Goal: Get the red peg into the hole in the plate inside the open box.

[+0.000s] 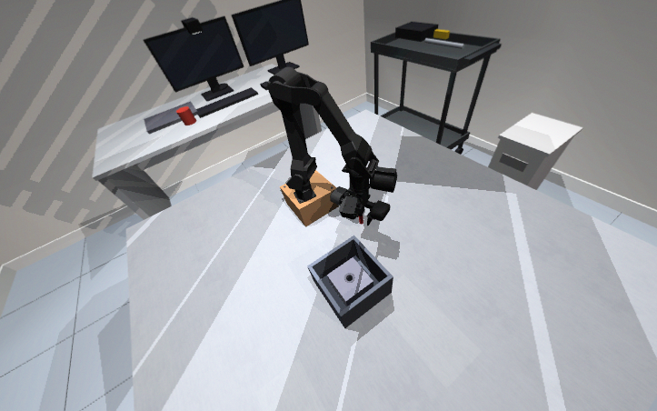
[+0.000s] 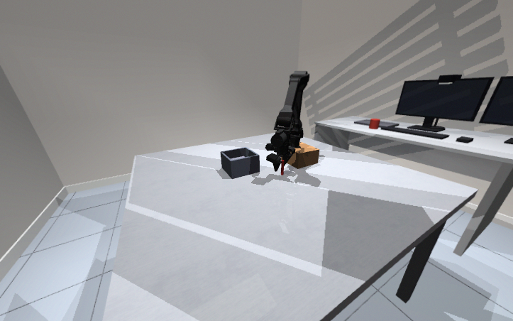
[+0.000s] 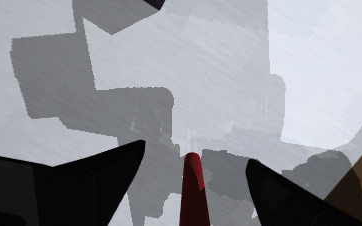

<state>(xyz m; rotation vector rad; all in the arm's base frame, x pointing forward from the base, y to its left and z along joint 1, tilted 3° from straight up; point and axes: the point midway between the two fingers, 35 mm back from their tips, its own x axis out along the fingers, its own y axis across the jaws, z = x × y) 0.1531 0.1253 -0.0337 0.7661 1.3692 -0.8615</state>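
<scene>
Now: gripper tip 17 cm short of the pale plate, 13 cm to the left of it and 2 cm below it. Also, from my gripper tip: red peg: 1 cm to the left, 1 cm behind, 1 cm above; dark grey box: 17 cm ahead, 13 cm to the right.
</scene>
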